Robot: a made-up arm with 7 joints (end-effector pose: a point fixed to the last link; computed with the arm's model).
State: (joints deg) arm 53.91 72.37 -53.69 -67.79 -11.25 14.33 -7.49
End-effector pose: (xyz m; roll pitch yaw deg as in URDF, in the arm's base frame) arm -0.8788 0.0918 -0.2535 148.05 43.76 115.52
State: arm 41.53 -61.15 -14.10 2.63 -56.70 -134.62 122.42
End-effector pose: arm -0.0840 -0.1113 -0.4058 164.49 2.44 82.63
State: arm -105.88 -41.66 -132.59 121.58 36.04 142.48 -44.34
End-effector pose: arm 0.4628 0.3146 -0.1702 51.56 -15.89 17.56
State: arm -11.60 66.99 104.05 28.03 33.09 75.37 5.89
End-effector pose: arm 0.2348 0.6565 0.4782 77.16 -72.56 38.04
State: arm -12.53 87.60 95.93 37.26 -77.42 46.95 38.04
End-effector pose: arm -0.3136 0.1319 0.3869 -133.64 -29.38 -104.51
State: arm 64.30 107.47 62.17 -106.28 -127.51 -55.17 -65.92
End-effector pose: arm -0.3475 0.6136 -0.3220 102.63 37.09 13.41
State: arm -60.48 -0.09 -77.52 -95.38 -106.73 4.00 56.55
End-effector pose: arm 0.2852 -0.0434 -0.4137 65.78 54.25 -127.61
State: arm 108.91 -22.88 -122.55 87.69 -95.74 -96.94 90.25
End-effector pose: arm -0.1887 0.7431 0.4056 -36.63 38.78 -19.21
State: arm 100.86 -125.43 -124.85 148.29 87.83 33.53 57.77
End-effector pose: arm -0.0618 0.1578 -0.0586 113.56 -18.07 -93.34
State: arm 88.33 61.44 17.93 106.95 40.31 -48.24 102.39
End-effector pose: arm -0.4091 0.2578 -0.0493 -98.46 -43.31 49.32
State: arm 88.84 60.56 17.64 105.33 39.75 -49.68 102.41
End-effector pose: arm -0.4165 0.2582 -0.0505 -97.33 -41.98 49.51
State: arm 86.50 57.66 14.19 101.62 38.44 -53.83 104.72
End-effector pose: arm -0.4336 0.2418 -0.0786 -98.30 -41.72 55.56
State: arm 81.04 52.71 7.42 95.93 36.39 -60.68 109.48
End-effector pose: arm -0.4541 0.2033 -0.1327 -100.83 -42.03 66.61
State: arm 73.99 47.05 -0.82 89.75 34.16 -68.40 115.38
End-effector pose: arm -0.4653 0.1507 -0.1931 -102.95 -42.06 77.85
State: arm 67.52 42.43 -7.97 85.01 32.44 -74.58 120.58
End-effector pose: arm -0.4641 0.1035 -0.2398 -103.99 -42.02 85.69
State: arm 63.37 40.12 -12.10 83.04 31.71 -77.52 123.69
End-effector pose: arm -0.4554 0.0761 -0.2654 -105.06 -42.17 90.05
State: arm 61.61 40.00 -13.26 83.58 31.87 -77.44 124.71
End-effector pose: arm -0.4443 0.0675 -0.2751 -106.94 -42.45 92.42
